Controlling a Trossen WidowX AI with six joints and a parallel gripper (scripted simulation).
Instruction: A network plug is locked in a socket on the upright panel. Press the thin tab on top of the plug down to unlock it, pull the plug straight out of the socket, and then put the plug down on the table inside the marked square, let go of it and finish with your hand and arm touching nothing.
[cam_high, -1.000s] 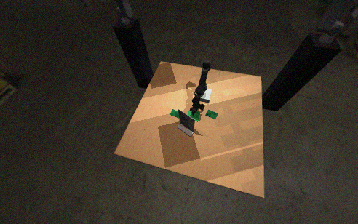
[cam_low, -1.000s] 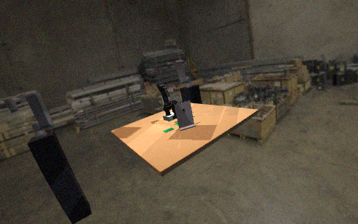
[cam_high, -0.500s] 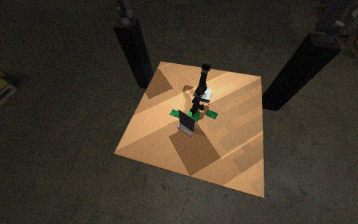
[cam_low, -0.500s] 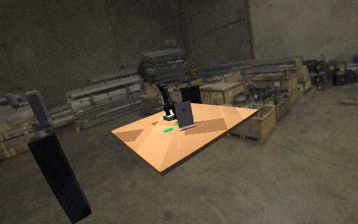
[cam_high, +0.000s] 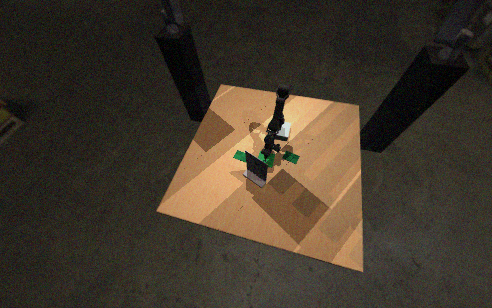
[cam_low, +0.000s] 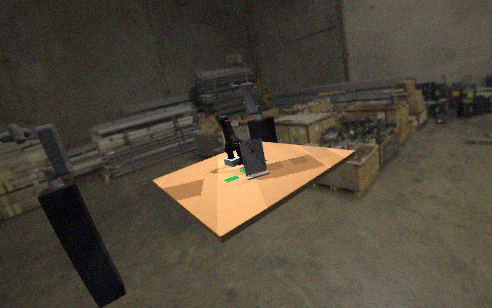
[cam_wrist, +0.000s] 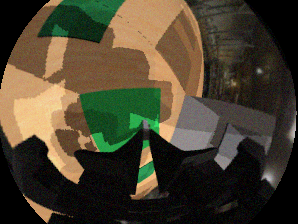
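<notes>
Now: gripper tip 10 mm short of the network plug. From my gripper tip the other things lie so: grey upright panel: 150 mm ahead, 40 mm to the right, 100 mm above; then green marked square: 10 mm behind, 20 mm below.
</notes>
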